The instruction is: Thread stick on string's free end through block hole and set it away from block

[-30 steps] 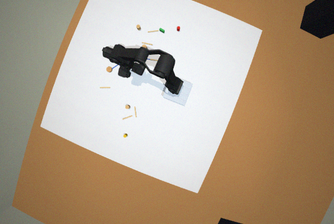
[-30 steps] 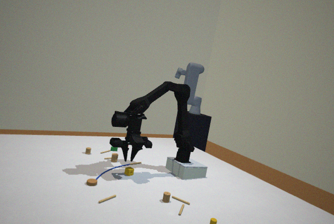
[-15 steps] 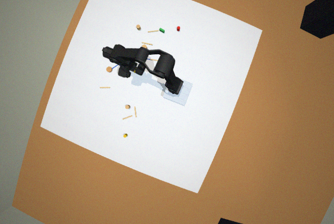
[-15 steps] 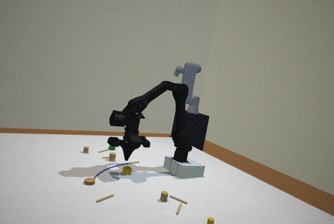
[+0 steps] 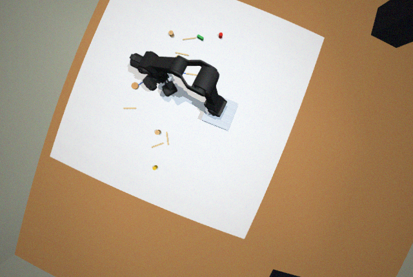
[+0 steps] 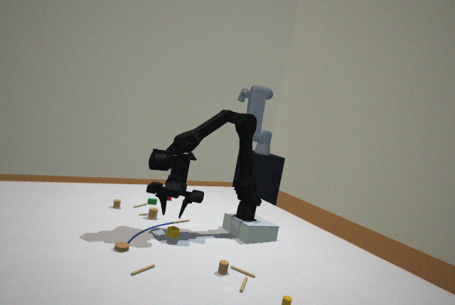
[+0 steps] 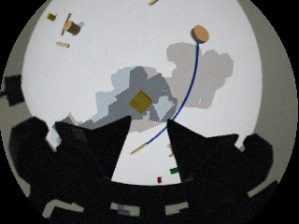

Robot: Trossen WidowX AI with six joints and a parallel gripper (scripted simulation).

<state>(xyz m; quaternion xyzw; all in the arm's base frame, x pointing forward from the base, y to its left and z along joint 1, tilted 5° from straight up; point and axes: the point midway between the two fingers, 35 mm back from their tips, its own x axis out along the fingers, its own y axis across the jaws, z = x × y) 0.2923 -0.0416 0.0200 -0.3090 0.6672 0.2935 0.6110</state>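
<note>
My gripper tip is now 2 cm to the right of the yellow cube and 5 cm above it. Also, from my gripper tip: tan wooden block 15 cm to the right, 4 cm below; then round wooden button 19 cm ahead, 8 cm to the left, 5 cm below; then thin wooden stick 9 cm behind, 9 cm to the right, 6 cm below.
</note>
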